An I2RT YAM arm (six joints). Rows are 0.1 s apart.
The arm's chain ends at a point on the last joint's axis. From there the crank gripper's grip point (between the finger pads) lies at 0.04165 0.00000 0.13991 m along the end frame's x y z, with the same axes.
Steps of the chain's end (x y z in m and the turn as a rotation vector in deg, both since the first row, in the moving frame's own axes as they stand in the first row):
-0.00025, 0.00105, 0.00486, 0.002, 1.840, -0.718
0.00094, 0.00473, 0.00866, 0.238, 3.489, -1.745
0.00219, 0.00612, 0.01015, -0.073, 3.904, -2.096
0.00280, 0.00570, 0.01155, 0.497, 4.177, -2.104
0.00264, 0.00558, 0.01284, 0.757, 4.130, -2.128
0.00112, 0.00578, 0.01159, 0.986, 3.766, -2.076
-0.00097, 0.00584, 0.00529, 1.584, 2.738, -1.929
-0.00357, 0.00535, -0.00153, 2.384, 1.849, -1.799
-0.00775, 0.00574, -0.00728, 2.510, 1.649, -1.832
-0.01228, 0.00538, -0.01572, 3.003, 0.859, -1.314
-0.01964, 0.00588, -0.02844, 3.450, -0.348, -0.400
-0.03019, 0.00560, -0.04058, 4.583, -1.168, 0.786
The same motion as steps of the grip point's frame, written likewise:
0.00422, 0.00050, 0.00345, 0.002, 1.840, -0.718
0.00935, 0.00276, 0.00586, 0.238, 3.489, -1.745
0.01159, 0.00460, 0.00699, -0.073, 3.904, -2.096
0.01283, 0.00279, 0.00813, 0.497, 4.177, -2.104
0.01254, 0.00202, 0.00946, 0.757, 4.130, -2.128
0.01015, 0.00172, 0.00852, 0.986, 3.766, -2.076
0.00558, 0.00049, 0.00307, 1.584, 2.738, -1.929
0.00081, -0.00182, -0.00309, 2.384, 1.849, -1.799
-0.00386, -0.00175, -0.00870, 2.510, 1.649, -1.832
-0.01028, -0.00291, -0.01658, 3.003, 0.859, -1.314
-0.02052, -0.00283, -0.02845, 3.450, -0.348, -0.400
-0.03297, -0.00506, -0.04019, 4.583, -1.168, 0.786

